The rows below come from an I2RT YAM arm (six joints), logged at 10 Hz.
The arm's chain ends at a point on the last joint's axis. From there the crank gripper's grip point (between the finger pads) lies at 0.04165 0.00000 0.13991 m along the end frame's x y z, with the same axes.
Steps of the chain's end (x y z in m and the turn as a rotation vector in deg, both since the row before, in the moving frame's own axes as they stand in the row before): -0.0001, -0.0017, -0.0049, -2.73, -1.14, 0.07; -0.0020, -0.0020, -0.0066, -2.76, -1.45, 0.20; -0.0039, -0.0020, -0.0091, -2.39, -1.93, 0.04; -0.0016, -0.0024, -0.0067, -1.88, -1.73, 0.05; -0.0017, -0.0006, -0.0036, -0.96, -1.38, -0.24; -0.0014, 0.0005, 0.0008, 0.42, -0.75, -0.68; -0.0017, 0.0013, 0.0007, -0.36, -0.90, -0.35
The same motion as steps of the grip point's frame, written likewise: -0.0029, 0.0050, -0.0043, -2.73, -1.14, 0.07; -0.0056, 0.0049, -0.0058, -2.76, -1.45, 0.20; -0.0086, 0.0039, -0.0079, -2.39, -1.93, 0.04; -0.0058, 0.0022, -0.0056, -1.88, -1.73, 0.05; -0.0051, 0.0016, -0.0027, -0.96, -1.38, -0.24; -0.0032, -0.0010, 0.0013, 0.42, -0.75, -0.68; -0.0039, 0.0019, 0.0013, -0.36, -0.90, -0.35
